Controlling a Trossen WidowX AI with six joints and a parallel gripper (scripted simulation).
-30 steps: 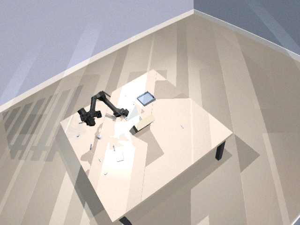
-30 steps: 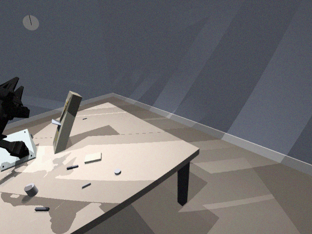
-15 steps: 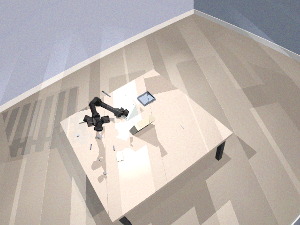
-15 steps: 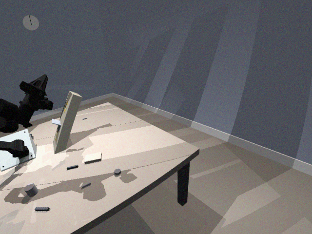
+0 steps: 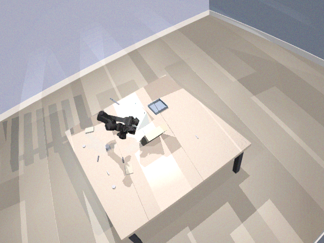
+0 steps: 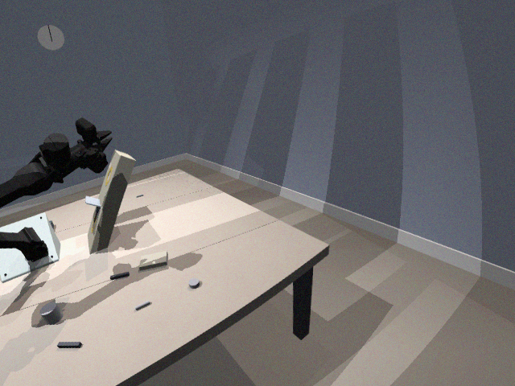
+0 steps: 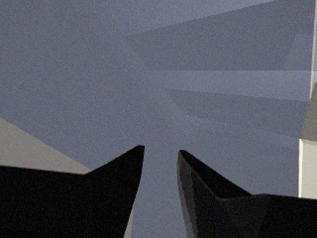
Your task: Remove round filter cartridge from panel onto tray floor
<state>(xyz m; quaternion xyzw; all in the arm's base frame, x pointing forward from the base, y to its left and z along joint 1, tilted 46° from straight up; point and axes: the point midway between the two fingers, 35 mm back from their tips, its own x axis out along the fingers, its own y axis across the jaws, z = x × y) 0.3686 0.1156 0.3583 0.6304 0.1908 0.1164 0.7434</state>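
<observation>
My gripper tip is 170 mm above the round grey filter cartridge, 150 mm to the right of it and 20 mm past it. Round my gripper tip: tan service panel 250 mm below, 150 mm to the left, 60 mm behind; blue-grey tray 450 mm to the left, 430 mm behind, 400 mm below.
</observation>
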